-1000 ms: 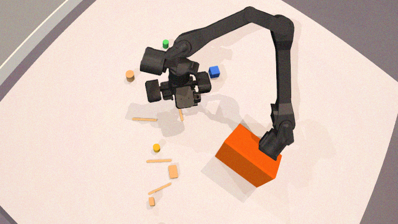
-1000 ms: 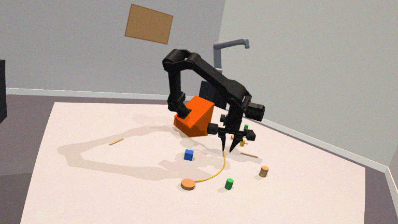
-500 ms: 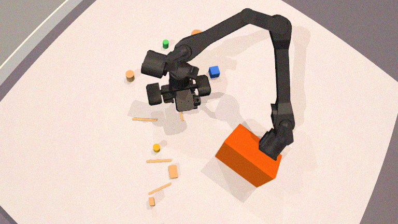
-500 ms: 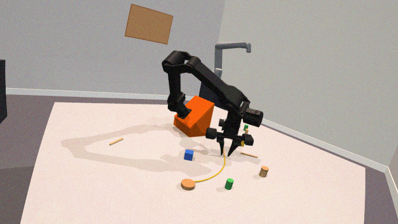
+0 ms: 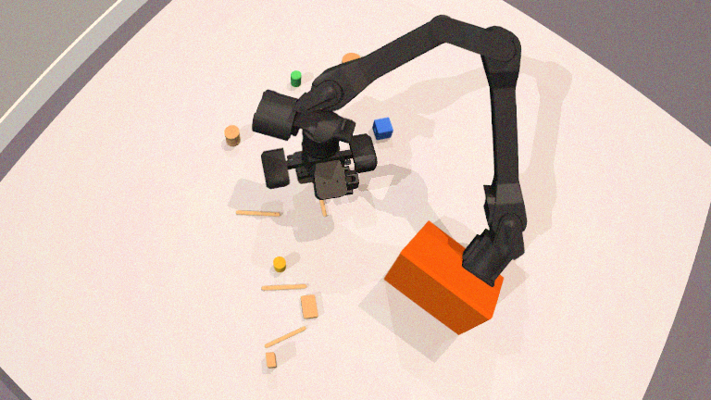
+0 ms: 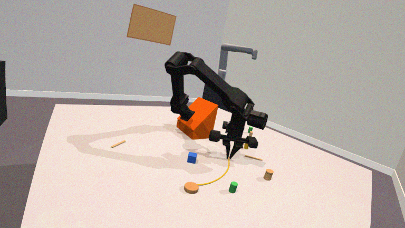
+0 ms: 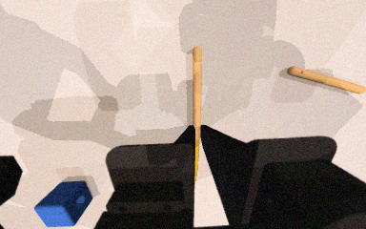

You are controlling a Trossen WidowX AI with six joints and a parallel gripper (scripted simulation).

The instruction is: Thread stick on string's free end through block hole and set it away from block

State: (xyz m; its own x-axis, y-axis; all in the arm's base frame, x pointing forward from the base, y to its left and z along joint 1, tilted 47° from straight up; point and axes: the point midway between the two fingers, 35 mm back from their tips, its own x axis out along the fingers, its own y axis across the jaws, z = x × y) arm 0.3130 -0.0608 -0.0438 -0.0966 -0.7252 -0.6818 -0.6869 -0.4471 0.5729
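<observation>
Now: the tan cylinder 180 mm ahead of my gripper tip, 20 mm to the left of it and 10 mm above it. The rest, counted from my gripper tip: thin wooden stick (10 mm to the left, 10 mm behind); then blue block (150 mm to the right, 40 mm behind, 10 mm above); then yellow cylinder (170 mm to the left, 40 mm behind, 10 mm above).
</observation>
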